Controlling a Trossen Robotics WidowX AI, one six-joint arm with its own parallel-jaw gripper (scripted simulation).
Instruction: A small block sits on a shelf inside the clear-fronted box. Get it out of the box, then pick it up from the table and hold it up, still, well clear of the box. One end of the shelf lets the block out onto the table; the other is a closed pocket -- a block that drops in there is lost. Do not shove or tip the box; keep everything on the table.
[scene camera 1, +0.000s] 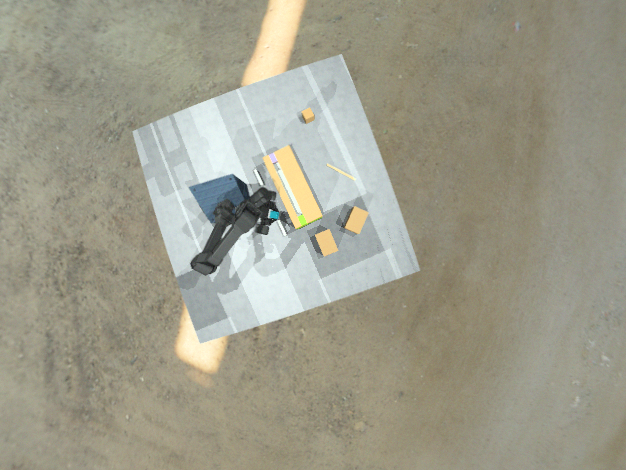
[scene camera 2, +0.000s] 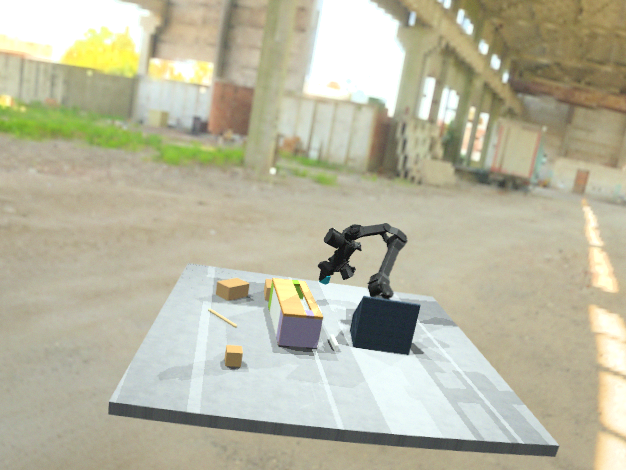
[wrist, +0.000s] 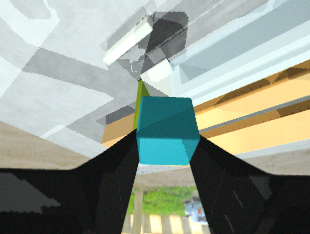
Scene:
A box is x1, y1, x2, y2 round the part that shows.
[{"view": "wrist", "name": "my gripper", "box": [0, 128, 309, 233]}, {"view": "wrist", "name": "teal block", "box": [136, 96, 199, 165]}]

